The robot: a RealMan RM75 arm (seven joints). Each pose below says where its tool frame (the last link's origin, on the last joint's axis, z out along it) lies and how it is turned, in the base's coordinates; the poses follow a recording.
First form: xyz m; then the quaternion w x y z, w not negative.
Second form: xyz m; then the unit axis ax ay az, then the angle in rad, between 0 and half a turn. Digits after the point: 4 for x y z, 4 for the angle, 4 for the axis.
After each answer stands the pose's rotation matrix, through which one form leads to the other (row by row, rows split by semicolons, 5 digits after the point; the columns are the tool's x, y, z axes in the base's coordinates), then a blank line. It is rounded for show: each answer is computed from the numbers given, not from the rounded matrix.
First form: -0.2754, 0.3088, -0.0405, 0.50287, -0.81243, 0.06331, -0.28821
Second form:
-0.2754, 0.3088, -0.0405, -0.9399, 0.0732, -0.3334, 2.0878
0.82585 0.18700 0.53198; -0.39274 -0.48622 0.78060; 0.40463 -0.85359 -0.32811

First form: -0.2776, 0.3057, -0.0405, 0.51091, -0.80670, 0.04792, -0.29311
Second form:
-0.2776, 0.3057, -0.0405, -0.9384, 0.0557, -0.3410, 2.0691
0.82358 0.22219 0.52187; -0.37682 -0.47335 0.79621; 0.42394 -0.85239 -0.30612

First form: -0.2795, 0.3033, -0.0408, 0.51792, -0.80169, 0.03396, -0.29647
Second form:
-0.2795, 0.3033, -0.0408, -0.9372, 0.0397, -0.3466, 2.0528
0.82190 0.25265 0.51053; -0.36155 -0.46121 0.81029; 0.44018 -0.85056 -0.28773

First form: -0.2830, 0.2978, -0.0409, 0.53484, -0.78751, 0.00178, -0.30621
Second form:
-0.2830, 0.2978, -0.0409, -0.9320, 0.0021, -0.3624, 2.0130
0.81246 0.32475 0.48419; -0.33035 -0.42788 0.84130; 0.48039 -0.84348 -0.24036

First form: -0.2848, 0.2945, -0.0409, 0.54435, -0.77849, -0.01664, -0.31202
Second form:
-0.2848, 0.2945, -0.0409, -0.9280, -0.0198, -0.3720, 1.9904
0.80473 0.36561 0.46769; -0.31379 -0.40681 0.85793; 0.50393 -0.83716 -0.21265

